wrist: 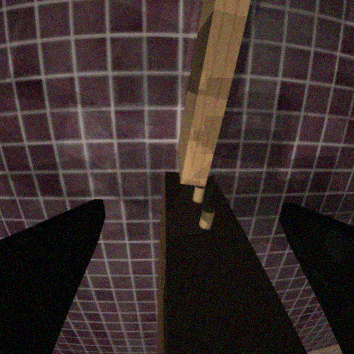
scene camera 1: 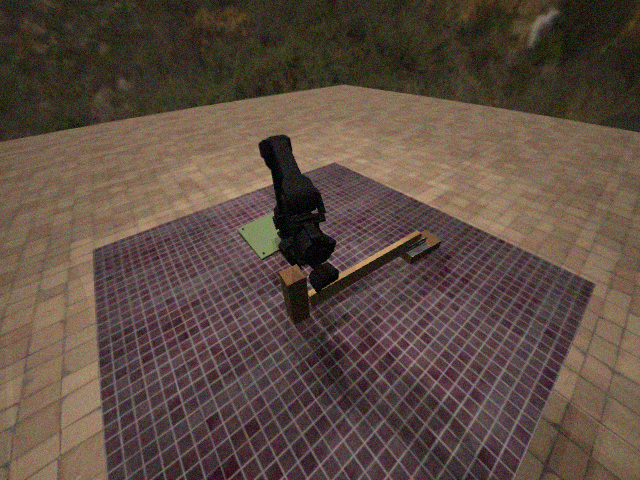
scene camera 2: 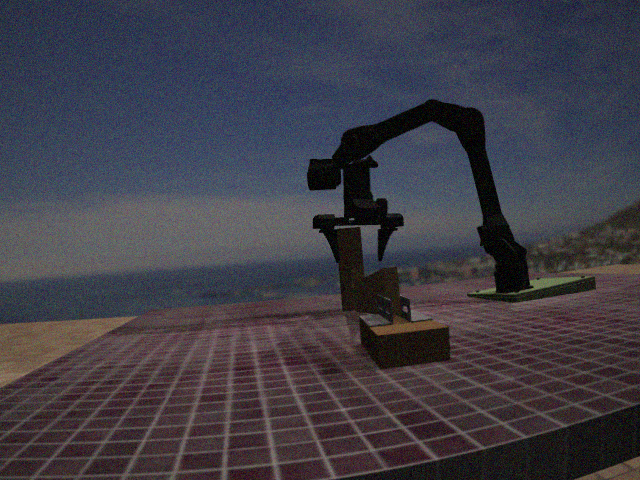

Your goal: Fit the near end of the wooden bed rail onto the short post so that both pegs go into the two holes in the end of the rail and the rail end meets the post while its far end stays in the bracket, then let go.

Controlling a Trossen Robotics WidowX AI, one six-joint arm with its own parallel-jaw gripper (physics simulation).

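Pixels of known places: gripper, fingertip midpoint: (wrist: 194, 209) (scene camera 1: 308, 282) (scene camera 2: 359, 262); arm's base at its link origin: (scene camera 1: 287, 234) (scene camera 2: 514, 290).
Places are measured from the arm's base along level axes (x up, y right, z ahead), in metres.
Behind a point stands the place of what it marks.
The wooden rail (scene camera 1: 367, 264) @[z 0.336, x 0.060, y -0.123 m] (scene camera 2: 385, 285) @[z 0.338, x 0.064, y -0.357 m] (wrist: 215, 90) @[z 0.326, x 0.050, y 0.020 m] has its far end between the metal plates of the bracket (scene camera 1: 421, 252) @[z 0.366, x 0.015, y -0.353 m] (scene camera 2: 413, 345) @[z 0.331, x 0.005, y -0.461 m]. Its near end is low beside the short post (scene camera 1: 295, 295) @[z 0.356, x 0.115, y 0.133 m] (scene camera 2: 350, 258) @[z 0.333, x 0.098, y 0.098 m] (wrist: 215, 285) @[z 0.328, x 0.114, y 0.099 m]. In the wrist view an upper peg (wrist: 198, 194) @[z 0.331, x 0.041, y 0.092 m] and a lower peg (wrist: 205, 220) @[z 0.330, x 0.073, y 0.092 m] show on the post's dark face, outside the rail end. The holes in the rail end are hidden. My gripper (scene camera 1: 319, 283) @[z 0.318, x 0.088, y 0.076 m] (scene camera 2: 359, 260) @[z 0.318, x 0.088, y 0.076 m] (wrist: 194, 209) @[z 0.318, x 0.088, y 0.076 m] is open and empty, above the near end of the rail beside the post, with its fingers apart on either side of the rail's line.
The arm's green base plate (scene camera 1: 258, 236) @[z -0.055, x 0.000, y 0.102 m] (scene camera 2: 560, 285) @[z -0.079, x 0.004, y -0.063 m] lies on the tiled purple mat (scene camera 1: 217, 372) @[z 0.368, x -0.016, y 0.367 m] (scene camera 2: 206, 392) @[z 0.542, x -0.016, y -0.501 m] (wrist: 55, 120) @[z 0.200, x -0.016, y 0.060 m], to the side of the rail. The upright post stands close to the gripper. A tan tiled floor (scene camera 1: 46, 206) surrounds the mat.
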